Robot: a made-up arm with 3 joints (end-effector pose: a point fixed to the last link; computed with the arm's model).
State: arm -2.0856 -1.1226 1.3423
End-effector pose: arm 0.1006 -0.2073 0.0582 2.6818 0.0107 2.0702
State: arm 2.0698 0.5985 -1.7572
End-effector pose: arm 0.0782 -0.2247 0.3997 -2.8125 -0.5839 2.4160
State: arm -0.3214 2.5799 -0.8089
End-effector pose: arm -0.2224 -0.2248 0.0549 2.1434 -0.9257 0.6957
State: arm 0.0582 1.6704 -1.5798
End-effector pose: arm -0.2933 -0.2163 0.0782 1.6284 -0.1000 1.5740
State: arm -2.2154 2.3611 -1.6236
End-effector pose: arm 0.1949 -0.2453 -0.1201 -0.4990 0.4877 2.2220
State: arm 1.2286 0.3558 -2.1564
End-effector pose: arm -0.1408 -0.2430 0.3754 3.0203 -0.2615 2.8364
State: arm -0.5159 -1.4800 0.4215
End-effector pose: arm -0.0440 -0.3084 -0.0306 -1.7196 -0.5034 0.4838
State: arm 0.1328 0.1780 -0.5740
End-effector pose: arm -0.2191 -0.2177 -0.0315 0.2307 0.6957 0.1256
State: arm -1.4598 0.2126 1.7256
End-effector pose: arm -0.0308 -0.2529 -0.0030 3.1182 0.0463 -2.9313
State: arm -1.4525 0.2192 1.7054
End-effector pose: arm -0.0297 -0.2530 -0.0016 3.1159 0.0191 -2.9244
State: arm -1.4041 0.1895 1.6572
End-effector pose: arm -0.0297 -0.2497 0.0024 3.1102 -0.0773 -2.9522
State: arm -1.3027 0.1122 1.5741
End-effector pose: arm -0.0299 -0.2428 0.0084 3.1109 -0.2631 -3.0254
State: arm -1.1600 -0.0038 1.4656
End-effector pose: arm -0.0287 -0.2348 0.0135 -3.1398 -0.5160 3.1372
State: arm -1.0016 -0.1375 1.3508
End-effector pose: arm -0.0268 -0.2290 0.0147 -3.0373 -0.7822 2.9519
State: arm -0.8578 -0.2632 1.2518
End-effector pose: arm -0.0263 -0.2267 0.0122 -2.8254 -0.9917 2.6733
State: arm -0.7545 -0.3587 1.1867
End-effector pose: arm -0.0277 -0.2267 0.0092 -2.5484 -1.0956 2.3502
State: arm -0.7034 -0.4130 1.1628
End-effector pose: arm -0.0295 -0.2268 0.0078 -2.3730 -1.1148 2.1505
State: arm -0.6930 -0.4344 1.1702
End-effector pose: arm -0.0306 -0.2262 0.0081 -2.3442 -1.1012 2.1133
